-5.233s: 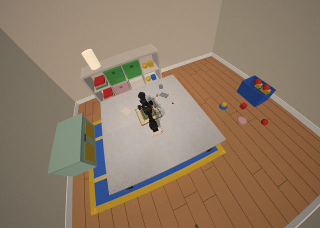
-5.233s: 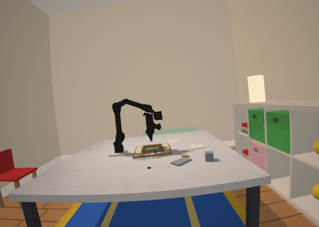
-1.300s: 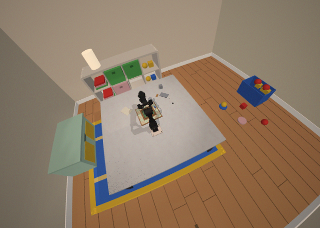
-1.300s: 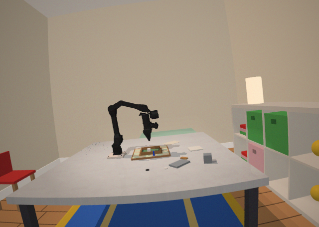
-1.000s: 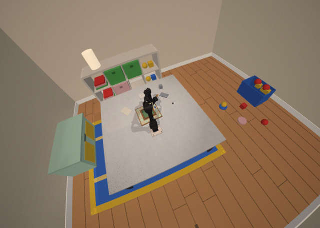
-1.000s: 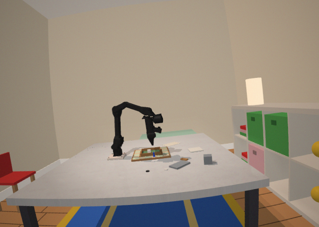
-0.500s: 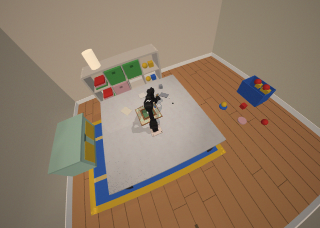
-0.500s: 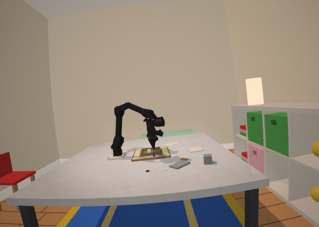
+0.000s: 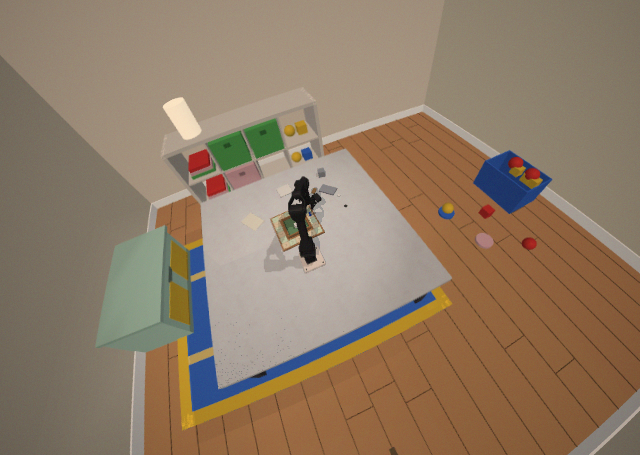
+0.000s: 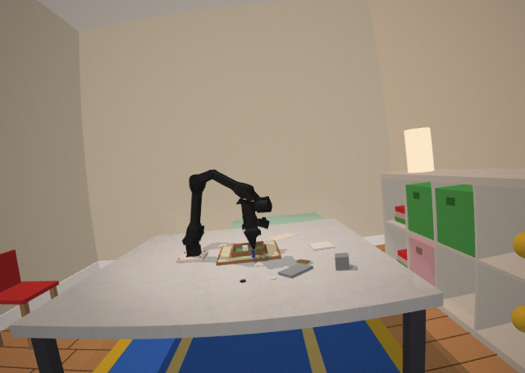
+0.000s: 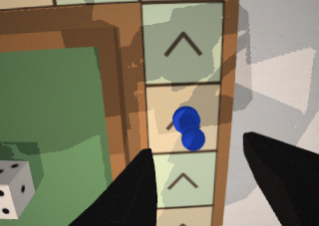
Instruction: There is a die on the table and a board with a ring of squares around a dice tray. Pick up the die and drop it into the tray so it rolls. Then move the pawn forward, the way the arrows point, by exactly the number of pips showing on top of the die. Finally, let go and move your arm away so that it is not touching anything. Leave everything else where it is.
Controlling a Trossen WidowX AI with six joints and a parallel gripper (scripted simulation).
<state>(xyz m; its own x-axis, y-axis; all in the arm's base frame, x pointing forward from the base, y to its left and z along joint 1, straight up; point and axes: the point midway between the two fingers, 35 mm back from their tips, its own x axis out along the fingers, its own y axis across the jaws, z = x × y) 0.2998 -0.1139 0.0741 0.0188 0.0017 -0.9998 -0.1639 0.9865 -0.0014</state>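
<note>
The blue pawn is 30 mm below my gripper tip. Round my gripper tip: white die (40 mm behind, 110 mm to the left, 30 mm below); then green tray (30 mm behind, 110 mm to the left, 50 mm below); then orange piece (200 mm ahead, 110 mm to the right, 50 mm below).
</note>
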